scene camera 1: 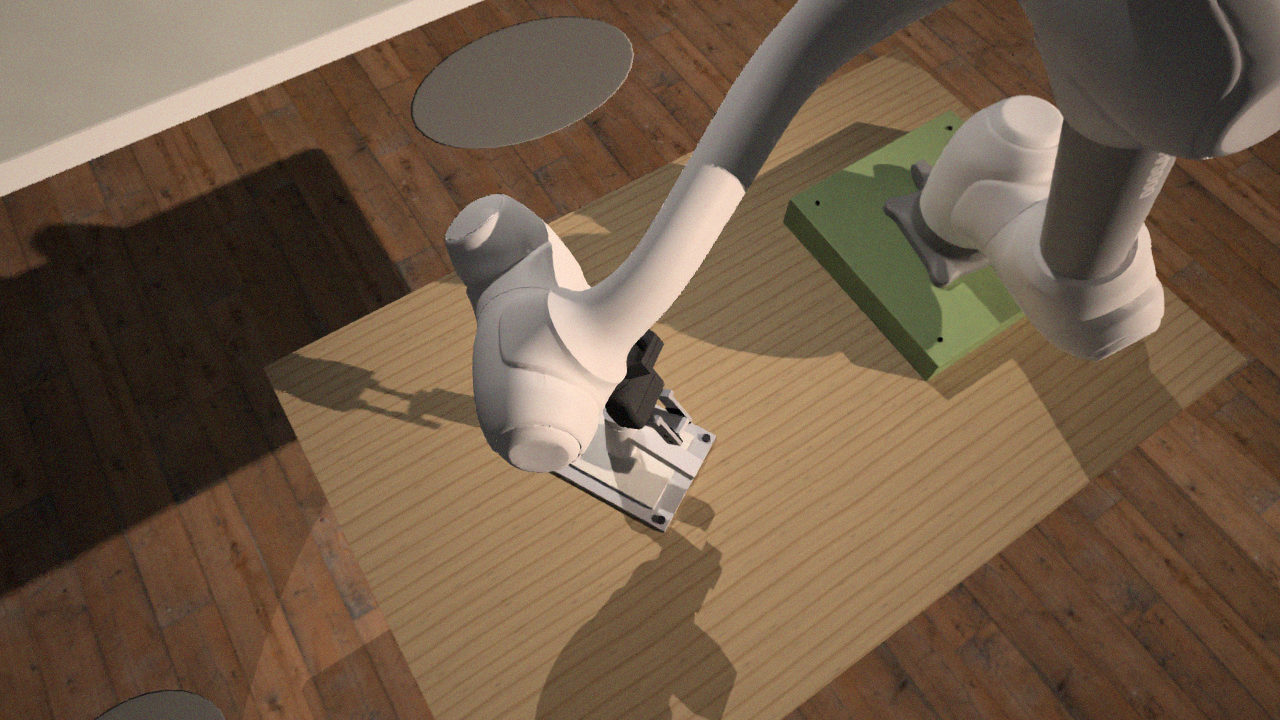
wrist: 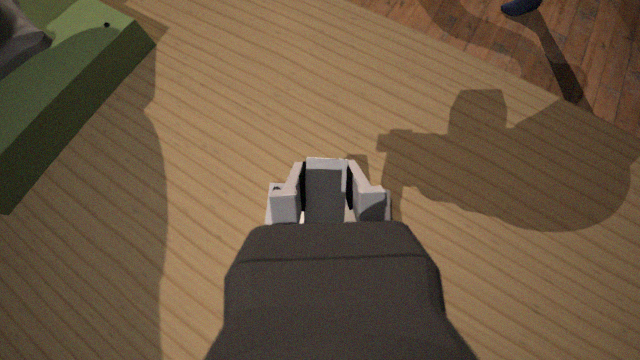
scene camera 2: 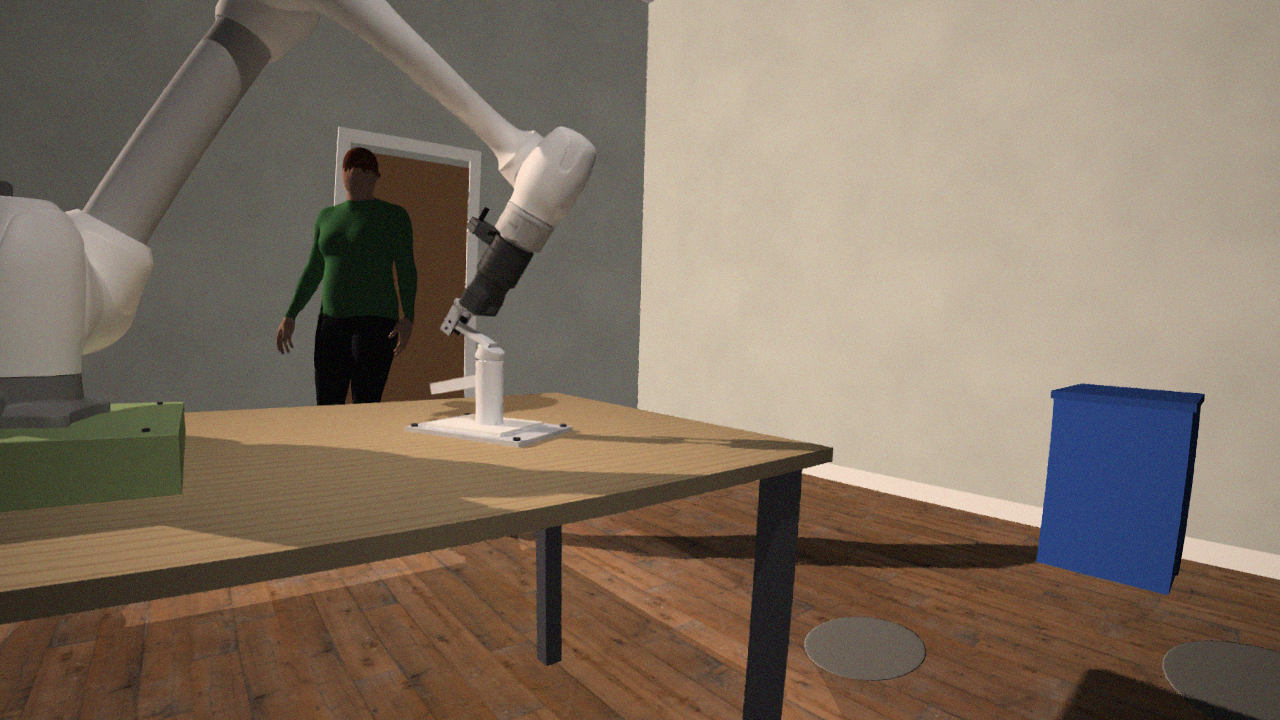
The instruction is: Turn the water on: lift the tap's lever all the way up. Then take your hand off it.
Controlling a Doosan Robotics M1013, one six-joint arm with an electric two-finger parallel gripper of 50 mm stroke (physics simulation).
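Frame: origin at the arm's base, x ahead, y left, z up, level; millimetres.
Seen in the pictures: gripper, fingertip midpoint: (scene camera 1: pixel 680 431) (wrist: pixel 325 175) (scene camera 2: pixel 450 332); arm's base, link origin: (scene camera 1: pixel 953 229) (scene camera 2: pixel 12 419).
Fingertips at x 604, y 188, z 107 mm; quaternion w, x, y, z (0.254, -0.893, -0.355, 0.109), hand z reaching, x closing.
Offsets run from my fingertips to a thing's top centre. "spot": to the spot under its first point. Level surfaces: height alone.
The white tap stands on its base plate (scene camera 1: pixel 687 462) (scene camera 2: pixel 537 435). Its column @(spot: 47 mm ahead, 91 mm right, 95 mm down) (scene camera 2: pixel 488 389) is upright, and its spout @(12 mm ahead, 13 mm right, 72 mm down) (scene camera 2: pixel 452 385) points left in scene camera 2. The lever @(28 mm ahead, 35 mm right, 26 mm up) (scene camera 2: pixel 479 338) (wrist: pixel 325 197) slopes upward from the column's top, toward the same side as the spout. My gripper (scene camera 1: pixel 673 420) (scene camera 2: pixel 452 320) (wrist: pixel 325 175) is shut on the lever near its outer end, with one finger on each side in the wrist view. In scene camera 1 the arm hides part of the tap, and in the wrist view the gripper body hides the column.
The wooden table @(171 mm down) (scene camera 1: pixel 850 555) (scene camera 2: pixel 340 474) carries the tap and the green block (scene camera 1: pixel 859 241) (scene camera 2: pixel 98 465) (wrist: pixel 75 110) under the robot's base. A person in green (scene camera 2: pixel 362 259) stands behind the table by a door. A blue bin (scene camera 2: pixel 1114 488) stands at the right.
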